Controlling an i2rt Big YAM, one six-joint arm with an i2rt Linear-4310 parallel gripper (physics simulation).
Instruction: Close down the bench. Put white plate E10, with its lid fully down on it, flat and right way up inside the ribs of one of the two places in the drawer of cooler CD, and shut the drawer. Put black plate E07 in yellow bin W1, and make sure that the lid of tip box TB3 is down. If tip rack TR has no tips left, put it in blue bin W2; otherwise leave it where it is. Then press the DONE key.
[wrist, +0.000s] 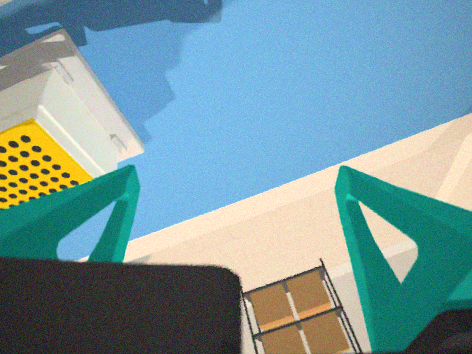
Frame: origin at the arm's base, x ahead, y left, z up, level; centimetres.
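Seen in the pictures: gripper, fingertip midpoint: (237, 176).
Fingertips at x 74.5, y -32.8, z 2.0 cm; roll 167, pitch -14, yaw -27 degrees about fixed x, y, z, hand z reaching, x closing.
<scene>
A point is followed by its place in that frame.
My gripper (237, 176) @[x 74.5, y -32.8, z 2.0 cm] is open and empty, its two green fingers wide apart above the blue bench's edge. A yellow-topped rack (30, 173) @[x 61.7, y -29.9, z -4.2 cm] with rows of dark holes, which looks like tip rack TR, shows in part at the left, beyond the left finger. No tips stand out above its holes. It sits in a pale grey holder (102, 107) @[x 65.8, y -31.7, z -10.2 cm] with small clips on its flange. The gripper is apart from both. White plate E10, black plate E07, cooler CD, bins W1 and W2, tip box TB3 and the DONE key do not show.
The blue bench top (300, 100) @[x 80.4, y -42.4, z -11.4 cm] ends at a slanting edge below the fingertips, with the tan floor (240, 230) beyond. A dark wire shelf unit (265, 286) holding brown boxes (308, 290) stands at the bottom. Dark shadows fall across the bench at top left.
</scene>
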